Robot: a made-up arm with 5 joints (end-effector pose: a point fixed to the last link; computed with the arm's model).
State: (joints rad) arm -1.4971 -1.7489 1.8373 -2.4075 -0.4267
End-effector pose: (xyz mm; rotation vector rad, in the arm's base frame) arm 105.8 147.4 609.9 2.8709 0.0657 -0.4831
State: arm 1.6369 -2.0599 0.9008 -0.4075 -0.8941
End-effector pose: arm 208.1 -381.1 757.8 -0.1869 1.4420 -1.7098
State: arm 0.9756 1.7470 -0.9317 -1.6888 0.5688
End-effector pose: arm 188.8 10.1 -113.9 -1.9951 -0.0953 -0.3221
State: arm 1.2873 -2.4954 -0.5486 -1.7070 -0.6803
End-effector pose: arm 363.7 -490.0 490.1 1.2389 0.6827 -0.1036
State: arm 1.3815 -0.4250 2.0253 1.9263 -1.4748
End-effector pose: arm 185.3 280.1 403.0 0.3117 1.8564 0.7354
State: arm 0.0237 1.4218 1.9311 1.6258 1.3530
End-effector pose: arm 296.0 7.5 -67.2 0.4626 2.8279 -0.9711
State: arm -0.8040 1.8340 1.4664 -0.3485 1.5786
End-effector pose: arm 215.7 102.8 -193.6 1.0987 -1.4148 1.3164
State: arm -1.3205 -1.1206 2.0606 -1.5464 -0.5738
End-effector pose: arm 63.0 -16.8 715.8 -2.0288 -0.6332 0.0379
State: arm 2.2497 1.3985 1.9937 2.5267 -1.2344
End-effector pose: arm 209.4 -90.3 29.8 -0.2342 2.1485 -2.1781
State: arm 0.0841 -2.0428 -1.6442 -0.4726 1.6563
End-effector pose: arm 415.7 -32.7 538.6 -1.7589 -0.4279 -1.2152
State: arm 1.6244 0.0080 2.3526 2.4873 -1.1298
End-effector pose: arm 219.3 227.4 288.0 0.4189 2.3705 -0.5102
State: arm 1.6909 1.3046 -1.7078 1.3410 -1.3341
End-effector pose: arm 184.9 -52.7 -56.5 0.5862 -0.8508 -1.2085
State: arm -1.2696 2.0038 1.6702 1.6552 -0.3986
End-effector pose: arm 215.0 270.8 26.9 -1.6187 0.2976 0.3792
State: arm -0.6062 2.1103 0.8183 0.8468 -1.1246
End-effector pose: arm 462.4 174.0 -54.0 -2.4318 0.9398 0.1011
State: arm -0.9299 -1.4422 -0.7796 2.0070 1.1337
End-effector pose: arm 88.2 -99.6 792.8 2.6047 0.8696 -1.0525
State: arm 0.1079 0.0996 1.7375 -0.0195 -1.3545
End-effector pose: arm -244.3 126.9 294.1 -0.7079 -1.7532 -2.3467
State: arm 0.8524 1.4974 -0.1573 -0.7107 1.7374
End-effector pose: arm 83.9 12.2 -70.5 -0.5310 0.2947 0.3317
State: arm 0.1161 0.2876 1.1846 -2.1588 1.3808
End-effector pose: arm -110.7 137.3 349.6 0.2005 1.2839 -0.8647
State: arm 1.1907 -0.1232 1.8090 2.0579 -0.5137
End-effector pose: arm 141.6 270.4 284.9 0.0822 2.8071 0.4835
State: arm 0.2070 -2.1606 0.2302 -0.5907 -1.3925
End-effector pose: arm 558.4 -136.3 673.6 -0.6416 0.8057 -0.3449
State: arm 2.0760 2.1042 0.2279 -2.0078 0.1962
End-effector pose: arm 231.2 -230.2 -113.4 2.2154 0.0802 2.0393
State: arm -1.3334 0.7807 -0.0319 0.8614 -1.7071
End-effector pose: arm 169.4 -276.3 -11.9 1.7708 0.0938 -0.3081
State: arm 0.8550 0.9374 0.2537 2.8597 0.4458
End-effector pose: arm 207.7 216.6 -20.6 -1.5966 1.4416 -1.6190
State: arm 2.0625 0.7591 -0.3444 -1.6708 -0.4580
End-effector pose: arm 417.3 283.1 127.5 -1.7653 0.2367 -1.1623
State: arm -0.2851 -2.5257 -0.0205 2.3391 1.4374
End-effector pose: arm 496.2 184.0 654.7 1.6861 -0.4353 -1.1989
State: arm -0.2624 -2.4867 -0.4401 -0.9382 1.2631
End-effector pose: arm 629.9 40.8 464.4 -1.2624 -2.2914 -0.4295
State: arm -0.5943 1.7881 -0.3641 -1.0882 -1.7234
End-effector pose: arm 213.0 -39.5 -100.8 -0.8493 2.7399 0.4341
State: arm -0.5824 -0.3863 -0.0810 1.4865 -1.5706
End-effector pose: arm -153.5 -237.7 428.4 0.9316 0.4135 -1.4581
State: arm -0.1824 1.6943 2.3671 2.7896 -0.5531
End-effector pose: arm 286.2 -18.6 54.1 -0.4210 0.6811 -0.7989
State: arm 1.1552 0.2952 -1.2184 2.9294 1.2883
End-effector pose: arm 53.3 419.4 188.8 -1.9106 1.4082 -0.7280
